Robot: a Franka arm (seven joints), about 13 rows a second.
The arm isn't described. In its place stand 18 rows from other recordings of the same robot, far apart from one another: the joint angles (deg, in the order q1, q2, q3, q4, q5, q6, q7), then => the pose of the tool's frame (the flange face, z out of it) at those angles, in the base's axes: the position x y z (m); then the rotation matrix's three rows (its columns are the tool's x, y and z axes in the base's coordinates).
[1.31 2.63 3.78 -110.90 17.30 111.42 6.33] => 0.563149, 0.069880, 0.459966; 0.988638, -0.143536, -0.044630; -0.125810, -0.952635, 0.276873; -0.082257, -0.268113, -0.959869
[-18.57 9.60 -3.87 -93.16 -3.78 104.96 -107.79] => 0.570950, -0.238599, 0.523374; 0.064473, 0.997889, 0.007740; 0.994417, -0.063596, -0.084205; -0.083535, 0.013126, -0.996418
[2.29 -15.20 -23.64 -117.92 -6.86 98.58 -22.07] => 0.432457, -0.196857, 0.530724; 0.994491, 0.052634, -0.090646; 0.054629, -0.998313, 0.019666; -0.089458, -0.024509, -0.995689
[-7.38 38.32 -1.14 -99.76 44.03 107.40 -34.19] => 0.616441, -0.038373, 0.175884; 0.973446, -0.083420, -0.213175; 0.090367, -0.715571, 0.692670; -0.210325, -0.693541, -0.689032
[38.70 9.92 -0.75 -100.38 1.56 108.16 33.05] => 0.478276, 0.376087, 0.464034; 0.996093, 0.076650, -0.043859; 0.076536, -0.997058, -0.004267; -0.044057, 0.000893, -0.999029
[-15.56 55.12 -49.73 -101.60 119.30 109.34 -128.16] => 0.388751, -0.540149, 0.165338; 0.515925, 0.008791, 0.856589; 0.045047, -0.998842, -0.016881; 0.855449, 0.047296, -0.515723
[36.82 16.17 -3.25 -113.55 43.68 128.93 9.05] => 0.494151, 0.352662, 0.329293; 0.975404, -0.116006, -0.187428; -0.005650, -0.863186, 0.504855; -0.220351, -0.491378, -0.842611
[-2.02 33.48 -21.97 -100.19 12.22 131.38 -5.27] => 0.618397, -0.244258, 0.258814; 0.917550, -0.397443, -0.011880; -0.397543, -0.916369, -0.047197; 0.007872, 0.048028, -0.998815
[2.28 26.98 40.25 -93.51 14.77 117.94 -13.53] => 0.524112, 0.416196, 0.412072; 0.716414, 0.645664, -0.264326; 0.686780, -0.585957, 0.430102; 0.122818, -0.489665, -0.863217
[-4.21 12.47 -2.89 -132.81 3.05 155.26 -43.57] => 0.536115, -0.068759, 0.265104; 0.817482, 0.548992, 0.174160; 0.558930, -0.829156, -0.009847; 0.139000, 0.105393, -0.984668
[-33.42 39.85 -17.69 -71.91 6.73 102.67 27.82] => 0.501721, -0.520678, 0.352773; 0.208115, -0.966811, -0.148204; -0.975336, -0.216522, 0.042869; -0.073536, 0.135627, -0.988027
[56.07 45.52 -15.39 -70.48 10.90 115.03 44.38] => 0.525732, 0.537459, 0.305898; 0.997624, -0.066290, 0.018781; -0.066167, -0.997783, -0.007081; 0.019209, 0.005821, -0.999799
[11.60 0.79 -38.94 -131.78 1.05 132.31 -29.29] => 0.455865, -0.235158, 0.342989; 0.999763, 0.021729, 0.001008; 0.021724, -0.999752, 0.004979; 0.001116, -0.004956, -0.999987
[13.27 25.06 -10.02 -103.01 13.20 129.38 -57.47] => 0.650690, 0.052095, 0.311508; 0.593277, 0.804298, 0.033575; 0.798070, -0.593119, 0.106276; 0.105392, -0.036256, -0.993770
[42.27 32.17 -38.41 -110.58 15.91 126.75 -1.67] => 0.602415, 0.065386, 0.238982; 0.990540, -0.027199, -0.134504; -0.045187, -0.990146, -0.132549; -0.129574, 0.137373, -0.982008
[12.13 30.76 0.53 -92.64 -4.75 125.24 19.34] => 0.674030, 0.147460, 0.315825; 0.996293, -0.072323, 0.046571; -0.069782, -0.996096, -0.054066; 0.050300, 0.050616, -0.997451
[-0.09 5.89 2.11 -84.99 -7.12 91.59 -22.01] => 0.589155, 0.006654, 0.610353; 0.912612, 0.408483, 0.016783; 0.407438, -0.905363, -0.119636; -0.033675, 0.116019, -0.992676
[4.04 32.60 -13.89 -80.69 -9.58 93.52 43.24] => 0.664072, -0.103669, 0.360521; 0.634187, -0.686477, -0.355748; -0.771872, -0.588870, -0.239679; -0.044955, 0.426593, -0.903326
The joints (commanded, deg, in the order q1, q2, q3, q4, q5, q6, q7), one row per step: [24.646 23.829 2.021 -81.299 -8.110 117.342 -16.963]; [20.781 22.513 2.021 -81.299 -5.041 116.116 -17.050]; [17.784 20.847 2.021 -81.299 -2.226 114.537 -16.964]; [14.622 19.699 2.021 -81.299 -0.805 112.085 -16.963]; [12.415 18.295 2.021 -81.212 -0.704 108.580 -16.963]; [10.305 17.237 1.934 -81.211 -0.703 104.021 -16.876]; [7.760 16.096 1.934 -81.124 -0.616 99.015 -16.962]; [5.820 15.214 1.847 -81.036 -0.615 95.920 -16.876]
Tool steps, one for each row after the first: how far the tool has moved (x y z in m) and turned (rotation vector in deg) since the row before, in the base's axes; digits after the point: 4 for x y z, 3 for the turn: [0.0130 -0.0430 0.0135 2.648 1.126 -4.665]; [0.0049 -0.0340 0.0171 2.534 0.892 -3.789]; [0.0040 -0.0369 0.0091 0.869 1.660 -3.481]; [-0.0030 -0.0277 0.0109 -0.493 1.954 -2.231]; [-0.0053 -0.0273 0.0043 -0.859 3.395 -2.286]; [-0.0073 -0.0308 0.0055 -0.678 3.718 -2.480]; [-0.0055 -0.0237 0.0058 -0.371 2.094 -2.116]
